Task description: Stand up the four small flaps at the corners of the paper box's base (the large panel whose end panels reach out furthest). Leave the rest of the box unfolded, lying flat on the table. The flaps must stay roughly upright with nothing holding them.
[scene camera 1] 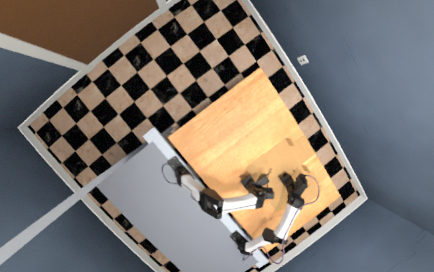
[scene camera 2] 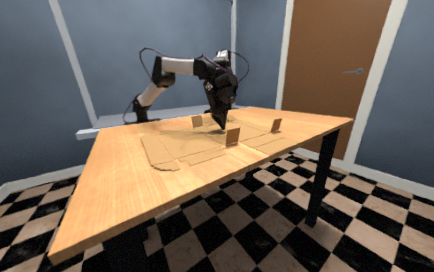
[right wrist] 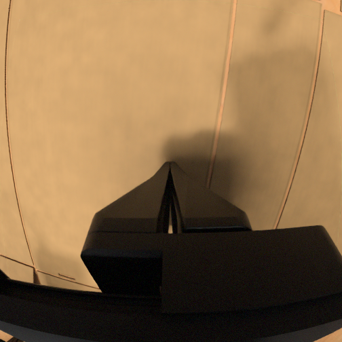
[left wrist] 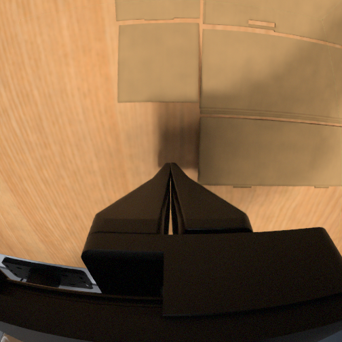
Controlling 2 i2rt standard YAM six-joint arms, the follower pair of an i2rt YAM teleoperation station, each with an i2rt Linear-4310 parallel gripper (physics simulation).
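Pixels of known places: left gripper, fingertip midpoint: (scene camera 1: 245, 178); right gripper, fingertip midpoint: (scene camera 1: 284, 173) (scene camera 2: 223, 129); left arm's base, origin of the base link: (scene camera 1: 181, 170); right arm's base, origin of the base link: (scene camera 1: 241, 241) (scene camera 2: 143, 122).
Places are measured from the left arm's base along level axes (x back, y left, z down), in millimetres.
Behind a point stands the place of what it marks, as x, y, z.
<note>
The tan paper box (scene camera 1: 270, 157) {-506, -280, -16} (scene camera 2: 185, 144) {-556, -617, -17} (left wrist: 270, 75) (right wrist: 115, 75) lies unfolded on the table. In scene camera 2, three small flaps stand roughly upright: a back flap (scene camera 2: 197, 121) {-378, -483, -44}, a front flap (scene camera 2: 233, 136) {-654, -486, -44} and a right flap (scene camera 2: 276, 125) {-658, -265, -43}. In the left wrist view, a square corner flap (left wrist: 158, 62) looks flat. My left gripper (left wrist: 170, 170) is shut and empty, its tips beyond that flap's near edge, beside a panel (left wrist: 265, 150). My right gripper (scene camera 2: 223, 129) {-523, -430, -26} (right wrist: 169, 169) is shut and empty, low over a large panel. Its exact height is unclear.
The wooden table (scene camera 1: 225, 125) {-390, 64, -15} (scene camera 2: 125, 200) {-735, -798, -15} carries the box near one edge. The two arms stand close together in scene camera 1. The upright flaps rise near the right gripper in scene camera 2. A grey surface (scene camera 1: 165, 210) {252, -153, -5} lies behind the arms' mounting rail.
</note>
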